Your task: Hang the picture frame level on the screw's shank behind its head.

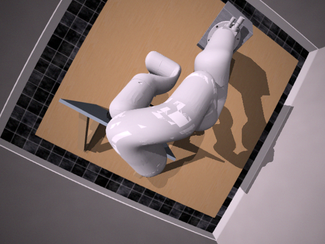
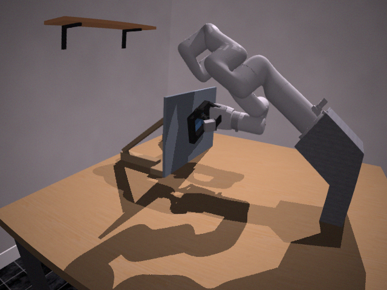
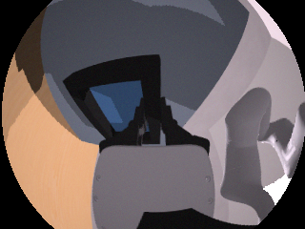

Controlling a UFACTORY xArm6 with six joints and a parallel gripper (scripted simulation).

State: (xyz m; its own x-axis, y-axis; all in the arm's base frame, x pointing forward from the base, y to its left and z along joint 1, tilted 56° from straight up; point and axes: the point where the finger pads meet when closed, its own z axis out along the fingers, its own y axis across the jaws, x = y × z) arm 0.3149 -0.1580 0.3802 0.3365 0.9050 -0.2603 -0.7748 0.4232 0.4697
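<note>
My gripper is now 2 cm short of the picture frame, 3 cm to the left of it and 4 cm above it. Round my hand: grey-blue panel (4 cm ahead, 2 cm to the right, 7 cm below).
</note>
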